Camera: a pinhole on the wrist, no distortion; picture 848 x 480 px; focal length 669.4 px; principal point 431.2 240.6 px. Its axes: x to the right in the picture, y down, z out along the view. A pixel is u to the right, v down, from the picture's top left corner.
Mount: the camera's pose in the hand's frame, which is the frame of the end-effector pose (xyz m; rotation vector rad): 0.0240 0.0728 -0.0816 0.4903 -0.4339 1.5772
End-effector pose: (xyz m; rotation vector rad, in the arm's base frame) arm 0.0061 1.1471 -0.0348 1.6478 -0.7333 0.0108
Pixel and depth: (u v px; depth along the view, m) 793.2 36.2 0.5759
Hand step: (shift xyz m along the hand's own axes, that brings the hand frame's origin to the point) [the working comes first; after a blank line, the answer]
In the camera's frame: 0.3114 -0.1758 0.5759

0.2147 0.0256 0.5672
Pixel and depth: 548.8 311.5 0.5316
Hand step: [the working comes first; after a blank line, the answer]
In the camera's frame: 0.0934 0.0563 0.5316

-0.0098 -0.1460 0.4138
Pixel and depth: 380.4 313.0 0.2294
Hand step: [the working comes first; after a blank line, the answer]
In the camera's frame: -0.0174 0.0248 0.2294

0.0114 -0.0697 0.1003
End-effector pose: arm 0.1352 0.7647 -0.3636 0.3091 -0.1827 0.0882
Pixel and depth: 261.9 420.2 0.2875
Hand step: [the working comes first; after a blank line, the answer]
In the camera's frame: -0.0727 0.0771 0.2875

-0.0356 -0.1510 0.1190
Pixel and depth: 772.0 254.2 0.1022
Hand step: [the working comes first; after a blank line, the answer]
In the camera's frame: 0.0520 0.0021 0.1022

0.0248 0.0596 0.0323
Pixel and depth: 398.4 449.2 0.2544
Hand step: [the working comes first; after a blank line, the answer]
In the camera's frame: -0.0125 0.0793 0.2544

-0.0419 -0.0828 0.1248
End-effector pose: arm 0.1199 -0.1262 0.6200 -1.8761 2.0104 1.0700
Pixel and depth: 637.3 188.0 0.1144
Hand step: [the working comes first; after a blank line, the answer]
In the camera's frame: 0.0352 -0.0090 0.1144

0.0371 0.0396 0.0330
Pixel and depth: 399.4 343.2 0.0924
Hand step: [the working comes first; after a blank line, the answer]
In the camera's frame: -0.0044 0.0142 0.0924

0.0146 0.0173 -0.0068
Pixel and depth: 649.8 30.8 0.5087
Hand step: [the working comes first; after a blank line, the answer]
In the camera's frame: 0.1661 -0.1594 0.5087

0.2012 -0.0593 0.4312
